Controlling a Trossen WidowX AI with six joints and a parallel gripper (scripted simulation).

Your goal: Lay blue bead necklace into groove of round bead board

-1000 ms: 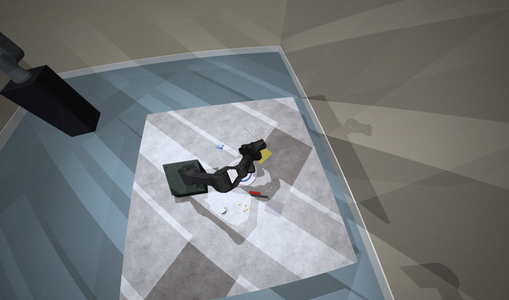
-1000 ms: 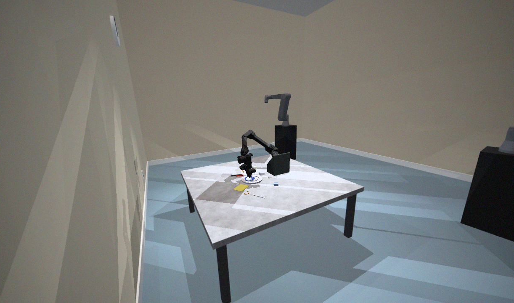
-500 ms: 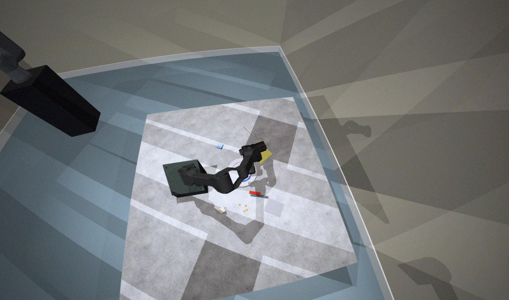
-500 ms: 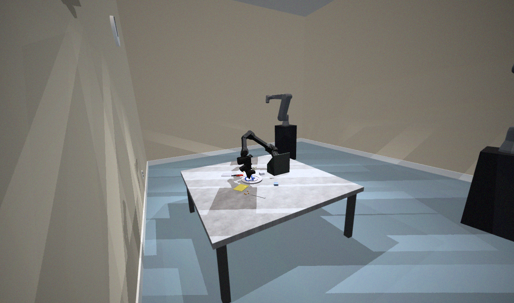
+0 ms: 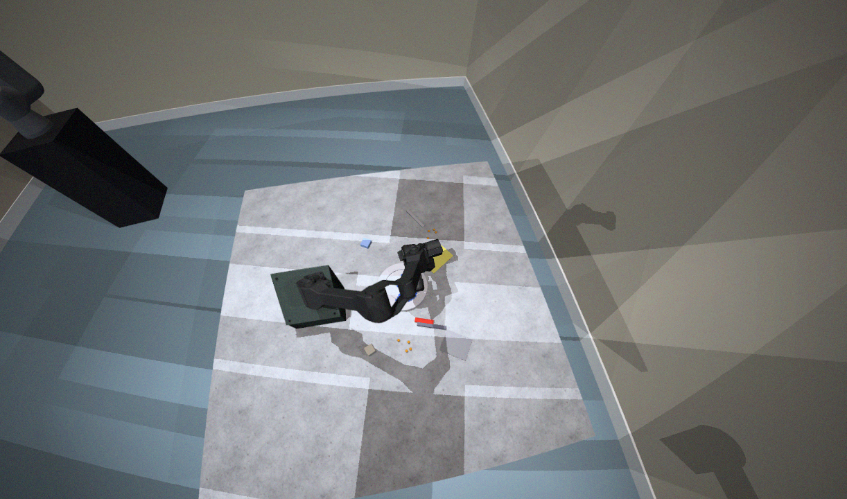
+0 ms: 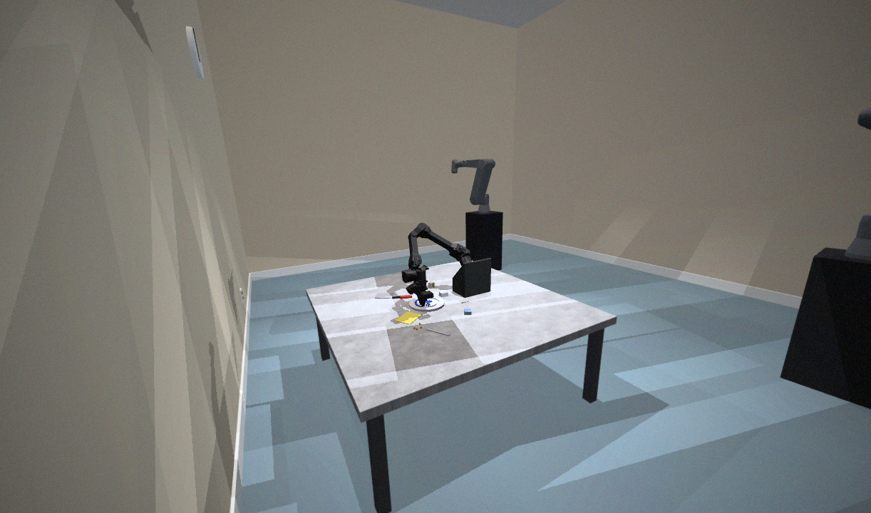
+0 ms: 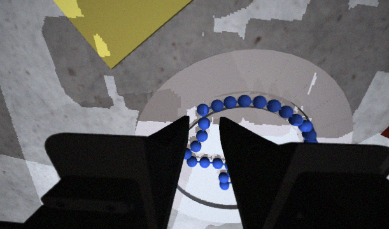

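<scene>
The round white bead board is 50 mm behind my gripper tip, 30 mm to the right of it and 10 mm below it. The rest, counted from my gripper tip: blue block 200 mm to the left, 160 mm behind, 10 mm below; then yellow sheet 120 mm ahead, 60 mm to the left, 10 mm below; then grey tool 200 mm to the right, 10 mm below, 10 mm ahead.
</scene>
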